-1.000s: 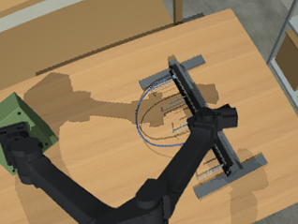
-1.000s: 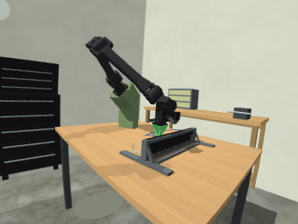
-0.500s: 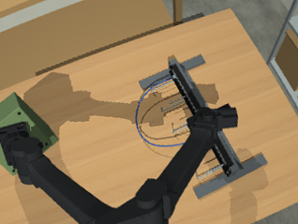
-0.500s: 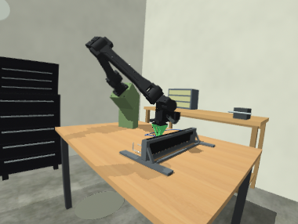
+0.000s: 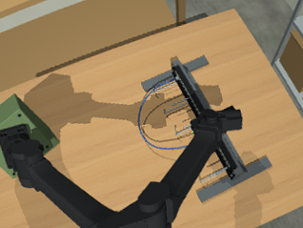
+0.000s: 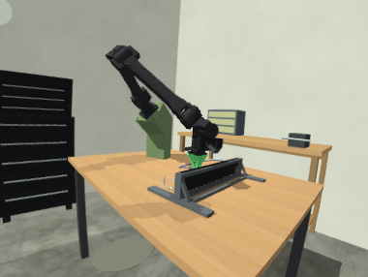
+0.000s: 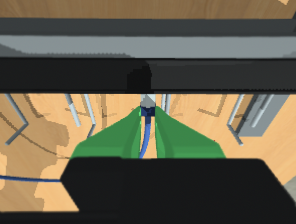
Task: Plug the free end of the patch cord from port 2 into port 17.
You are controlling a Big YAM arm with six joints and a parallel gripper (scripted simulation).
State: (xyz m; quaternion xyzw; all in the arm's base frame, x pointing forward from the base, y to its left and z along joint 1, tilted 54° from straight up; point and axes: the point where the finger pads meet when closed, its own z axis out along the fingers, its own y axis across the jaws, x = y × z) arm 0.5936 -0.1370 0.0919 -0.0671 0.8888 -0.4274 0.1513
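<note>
Now: the plug 2 cm ahead of my hand.
</note>
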